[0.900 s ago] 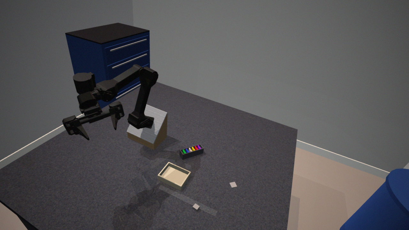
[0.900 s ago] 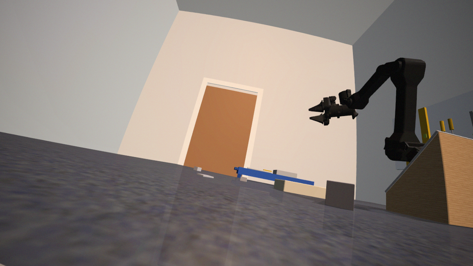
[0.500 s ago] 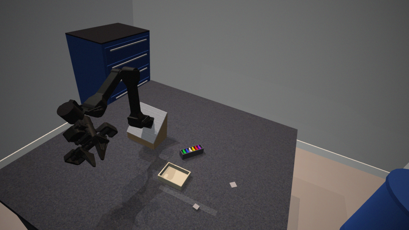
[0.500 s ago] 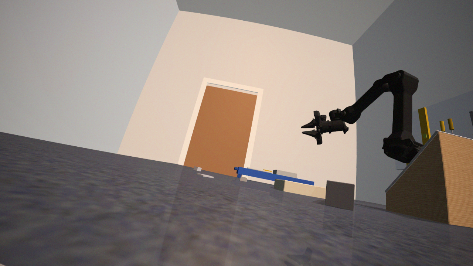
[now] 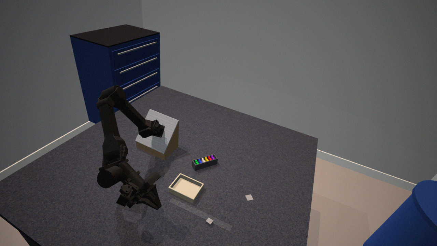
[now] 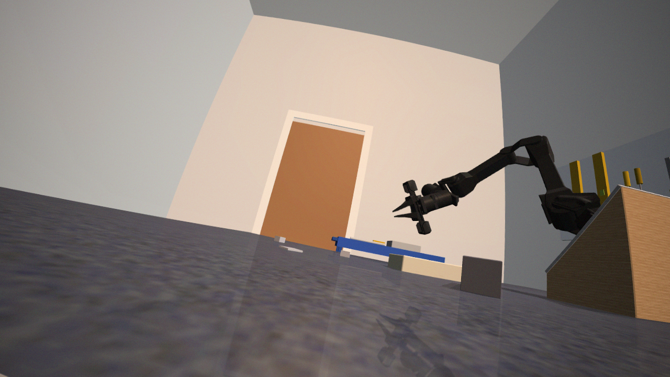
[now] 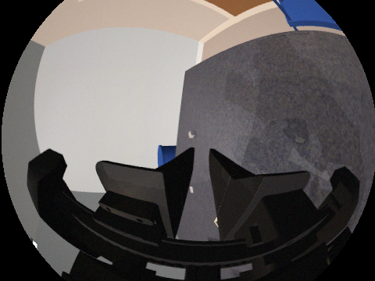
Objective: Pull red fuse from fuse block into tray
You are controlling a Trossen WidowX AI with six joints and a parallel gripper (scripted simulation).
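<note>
My gripper tip is now 30 mm short of the red fuse, 440 mm to the right of it and 140 mm above it. Round my gripper tip: beige tray 230 mm to the left, 160 mm below.
</note>
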